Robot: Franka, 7 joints.
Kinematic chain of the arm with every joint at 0, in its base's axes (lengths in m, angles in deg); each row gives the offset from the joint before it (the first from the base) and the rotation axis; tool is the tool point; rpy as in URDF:
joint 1: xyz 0 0 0.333 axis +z
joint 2: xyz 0 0 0 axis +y
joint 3: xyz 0 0 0.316 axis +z
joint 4: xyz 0.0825 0 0 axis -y
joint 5: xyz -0.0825 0 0.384 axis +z
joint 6: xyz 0 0 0 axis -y
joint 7: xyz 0.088 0 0 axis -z
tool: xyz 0 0 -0.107 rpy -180 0 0
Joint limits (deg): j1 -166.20..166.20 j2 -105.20..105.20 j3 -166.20..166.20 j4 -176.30..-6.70 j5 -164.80..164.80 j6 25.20..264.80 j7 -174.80..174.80
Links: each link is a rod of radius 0.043 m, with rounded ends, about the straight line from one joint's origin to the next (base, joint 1, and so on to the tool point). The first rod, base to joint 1, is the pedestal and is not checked.
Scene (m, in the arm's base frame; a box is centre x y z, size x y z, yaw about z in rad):
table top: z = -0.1
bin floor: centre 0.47 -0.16 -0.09 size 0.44 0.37 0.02 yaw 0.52
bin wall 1: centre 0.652 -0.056 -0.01 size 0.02 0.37 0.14 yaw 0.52
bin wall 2: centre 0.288 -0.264 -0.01 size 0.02 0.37 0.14 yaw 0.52
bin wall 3: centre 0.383 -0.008 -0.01 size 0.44 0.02 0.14 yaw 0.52
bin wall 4: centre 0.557 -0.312 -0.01 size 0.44 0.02 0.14 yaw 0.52
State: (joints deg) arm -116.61 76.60 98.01 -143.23 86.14 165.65 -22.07
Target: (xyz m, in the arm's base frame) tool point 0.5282 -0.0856 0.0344
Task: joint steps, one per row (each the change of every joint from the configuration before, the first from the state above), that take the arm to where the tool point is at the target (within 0.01 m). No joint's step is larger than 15 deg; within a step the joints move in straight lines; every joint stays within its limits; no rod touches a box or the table.
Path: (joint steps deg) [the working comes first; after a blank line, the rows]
Joints at the target: -85.28 100.65 68.27 -115.16 81.71 165.68 -22.07
Straight joint move there: clear.

1: 10.44 8.02 -9.91 9.36 -1.48 0.01 0.00
2: 10.45 8.02 -9.92 9.35 -1.47 0.01 0.00
3: 10.44 8.01 -9.91 9.36 -1.48 0.01 0.00

